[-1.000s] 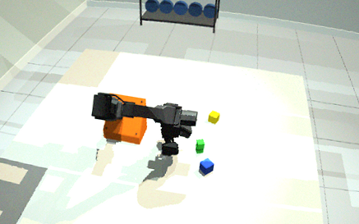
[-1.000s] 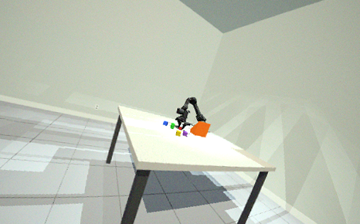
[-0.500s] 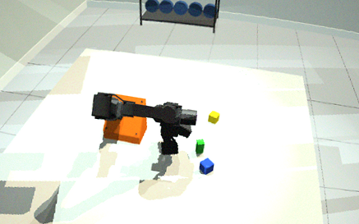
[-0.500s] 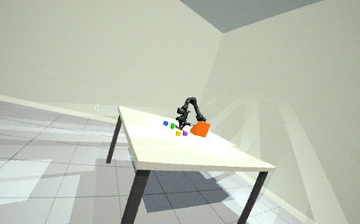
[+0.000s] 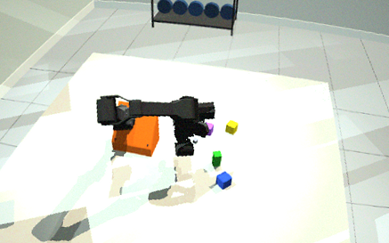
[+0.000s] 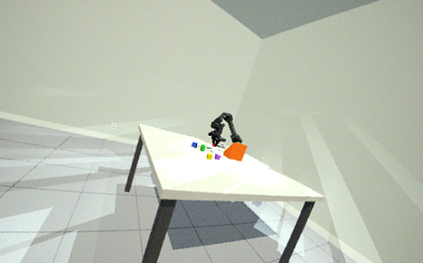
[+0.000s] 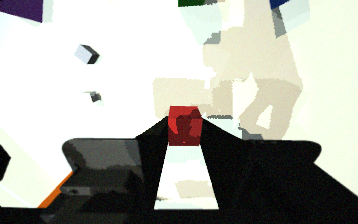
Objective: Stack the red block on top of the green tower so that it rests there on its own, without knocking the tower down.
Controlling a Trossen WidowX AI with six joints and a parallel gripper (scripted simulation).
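The blue block lies 170 mm ahead of my gripper tip, 40 mm to the right of it and 40 mm below it. From my gripper tip the other things lie so: red block (10 mm above); purple block (210 mm to the left, 50 mm below, 40 mm ahead); small grey cube (130 mm to the left, 60 mm below, 10 mm ahead).
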